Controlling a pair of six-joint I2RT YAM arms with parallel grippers.
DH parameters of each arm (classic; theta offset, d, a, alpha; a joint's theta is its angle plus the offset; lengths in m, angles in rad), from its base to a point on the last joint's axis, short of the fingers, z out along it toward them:
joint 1: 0 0.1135 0.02 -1.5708
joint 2: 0 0 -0.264 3.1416
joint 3: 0.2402 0 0.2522 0
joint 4: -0.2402 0 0.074 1.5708
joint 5: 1.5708 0 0 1.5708
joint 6: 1.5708 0.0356 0 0
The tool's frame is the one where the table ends.
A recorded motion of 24 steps. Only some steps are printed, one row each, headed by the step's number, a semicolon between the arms.
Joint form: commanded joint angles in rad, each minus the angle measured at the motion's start. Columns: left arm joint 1, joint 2, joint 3, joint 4, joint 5, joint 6; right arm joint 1, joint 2, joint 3, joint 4, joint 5, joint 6.
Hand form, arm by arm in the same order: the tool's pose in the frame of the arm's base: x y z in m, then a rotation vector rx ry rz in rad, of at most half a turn. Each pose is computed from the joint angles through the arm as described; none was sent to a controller.
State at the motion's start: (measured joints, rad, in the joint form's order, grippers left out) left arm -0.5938 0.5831 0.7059 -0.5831 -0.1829 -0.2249; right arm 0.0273 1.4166 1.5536 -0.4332 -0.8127 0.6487
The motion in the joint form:
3: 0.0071 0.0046 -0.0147 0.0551 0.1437 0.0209; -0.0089 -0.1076 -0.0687 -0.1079 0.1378 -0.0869
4: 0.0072 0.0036 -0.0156 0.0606 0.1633 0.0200; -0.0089 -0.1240 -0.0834 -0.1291 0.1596 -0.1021
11: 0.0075 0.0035 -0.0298 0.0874 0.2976 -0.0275; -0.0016 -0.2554 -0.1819 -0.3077 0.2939 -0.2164
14: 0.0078 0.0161 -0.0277 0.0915 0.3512 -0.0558; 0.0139 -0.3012 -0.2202 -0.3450 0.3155 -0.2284
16: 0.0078 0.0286 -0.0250 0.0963 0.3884 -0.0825; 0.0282 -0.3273 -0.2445 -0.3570 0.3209 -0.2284
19: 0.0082 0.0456 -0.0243 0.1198 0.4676 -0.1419; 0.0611 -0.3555 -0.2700 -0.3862 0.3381 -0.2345
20: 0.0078 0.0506 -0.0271 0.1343 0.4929 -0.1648; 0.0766 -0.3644 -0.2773 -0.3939 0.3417 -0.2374
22: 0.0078 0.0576 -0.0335 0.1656 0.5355 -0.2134; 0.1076 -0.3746 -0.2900 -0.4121 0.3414 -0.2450
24: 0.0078 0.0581 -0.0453 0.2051 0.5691 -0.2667; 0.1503 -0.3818 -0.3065 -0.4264 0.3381 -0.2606
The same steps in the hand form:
3: 0.1154 -0.0750 0.2997 0.3601 1.9935 -0.4669; 0.2770 0.0273 0.4341 0.0692 1.9898 1.0317
4: 0.1151 -0.0756 0.3001 0.3712 1.9889 -0.4882; 0.2724 0.0266 0.4313 0.0796 2.0046 1.0036
11: 0.1137 -0.0804 0.2981 0.4135 1.9915 -0.6515; 0.2319 0.0236 0.4124 0.1116 2.1260 0.8176
14: 0.1145 -0.0832 0.2978 0.4231 2.0069 -0.7191; 0.2184 0.0260 0.4062 0.1080 2.1564 0.7989
16: 0.1156 -0.0855 0.2977 0.4229 2.0209 -0.7703; 0.2112 0.0286 0.4025 0.1000 2.1692 0.8018
19: 0.1171 -0.0896 0.2985 0.4188 2.0341 -0.8846; 0.2020 0.0342 0.3971 0.0783 2.2008 0.7993
20: 0.1177 -0.0912 0.2984 0.4146 2.0353 -0.9246; 0.1990 0.0370 0.3958 0.0624 2.2095 0.8025
22: 0.1188 -0.0936 0.2986 0.3981 2.0346 -0.9987; 0.1944 0.0427 0.3921 0.0268 2.2345 0.8157
24: 0.1195 -0.0954 0.2986 0.3727 2.0262 -1.0687; 0.1903 0.0507 0.3870 -0.0329 2.2623 0.8337

